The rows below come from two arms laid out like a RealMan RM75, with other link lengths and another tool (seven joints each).
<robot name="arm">
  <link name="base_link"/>
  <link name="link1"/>
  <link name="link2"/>
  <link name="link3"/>
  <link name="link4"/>
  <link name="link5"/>
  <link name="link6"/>
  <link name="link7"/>
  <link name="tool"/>
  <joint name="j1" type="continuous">
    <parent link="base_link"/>
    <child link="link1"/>
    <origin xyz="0 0 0.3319" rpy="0 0 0"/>
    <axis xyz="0 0 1"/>
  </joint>
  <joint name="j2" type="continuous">
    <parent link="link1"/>
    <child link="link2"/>
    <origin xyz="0 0 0" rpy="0 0 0"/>
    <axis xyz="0 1 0"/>
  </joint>
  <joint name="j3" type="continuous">
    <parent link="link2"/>
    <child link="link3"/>
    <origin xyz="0 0 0.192" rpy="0 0 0"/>
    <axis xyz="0 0 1"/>
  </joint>
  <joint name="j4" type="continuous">
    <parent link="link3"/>
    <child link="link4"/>
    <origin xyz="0 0 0" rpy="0 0 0"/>
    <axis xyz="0 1 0"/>
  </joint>
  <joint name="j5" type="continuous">
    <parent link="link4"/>
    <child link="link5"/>
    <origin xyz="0 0 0.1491" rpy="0 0 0"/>
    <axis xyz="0 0 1"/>
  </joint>
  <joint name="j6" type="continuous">
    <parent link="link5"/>
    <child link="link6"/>
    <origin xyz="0 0 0" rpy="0 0 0"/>
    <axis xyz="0 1 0"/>
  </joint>
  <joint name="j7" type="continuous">
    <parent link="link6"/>
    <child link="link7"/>
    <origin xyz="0 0 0.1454" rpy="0 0 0"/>
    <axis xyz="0 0 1"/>
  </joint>
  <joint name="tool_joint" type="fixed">
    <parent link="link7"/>
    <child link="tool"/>
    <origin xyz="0.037 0.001 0.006" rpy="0 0.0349 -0.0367"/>
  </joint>
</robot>
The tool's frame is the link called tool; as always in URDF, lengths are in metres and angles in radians. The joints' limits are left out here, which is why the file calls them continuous.
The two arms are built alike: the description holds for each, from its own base.
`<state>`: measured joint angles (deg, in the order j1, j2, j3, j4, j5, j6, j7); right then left.
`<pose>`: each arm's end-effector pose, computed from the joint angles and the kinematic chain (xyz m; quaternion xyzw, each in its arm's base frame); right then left.
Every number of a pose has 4 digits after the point. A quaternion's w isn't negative.
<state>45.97 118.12 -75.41 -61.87 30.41 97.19 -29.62 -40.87 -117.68 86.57 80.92 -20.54 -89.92 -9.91</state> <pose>0.1756 0.2345 0.1184 -0.8888 0.3725 -0.2551 0.0790 -0.1227 0.3224 0.1292 -0.7669 -0.5323 0.1359 0.3317</pose>
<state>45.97 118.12 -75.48 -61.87 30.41 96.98 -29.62 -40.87 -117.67 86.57 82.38 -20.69 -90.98 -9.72</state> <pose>0.1756 0.2350 0.1181 -0.8891 0.3717 -0.2545 0.0803 -0.1188 0.3211 0.1306 -0.7711 -0.5271 0.1351 0.3307</pose>
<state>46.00 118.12 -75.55 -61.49 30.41 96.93 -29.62 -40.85 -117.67 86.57 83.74 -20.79 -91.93 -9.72</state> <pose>0.1762 0.2344 0.1177 -0.8883 0.3731 -0.2560 0.0786 -0.1153 0.3198 0.1321 -0.7740 -0.5234 0.1338 0.3303</pose>
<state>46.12 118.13 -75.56 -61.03 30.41 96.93 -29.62 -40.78 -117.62 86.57 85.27 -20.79 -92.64 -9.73</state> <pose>0.1767 0.2339 0.1173 -0.8874 0.3746 -0.2575 0.0763 -0.1115 0.3191 0.1343 -0.7772 -0.5183 0.1301 0.3323</pose>
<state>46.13 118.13 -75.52 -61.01 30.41 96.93 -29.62 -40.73 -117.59 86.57 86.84 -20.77 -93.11 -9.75</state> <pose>0.1766 0.2339 0.1173 -0.8874 0.3748 -0.2573 0.0763 -0.1069 0.3189 0.1366 -0.7809 -0.5123 0.1244 0.3351</pose>
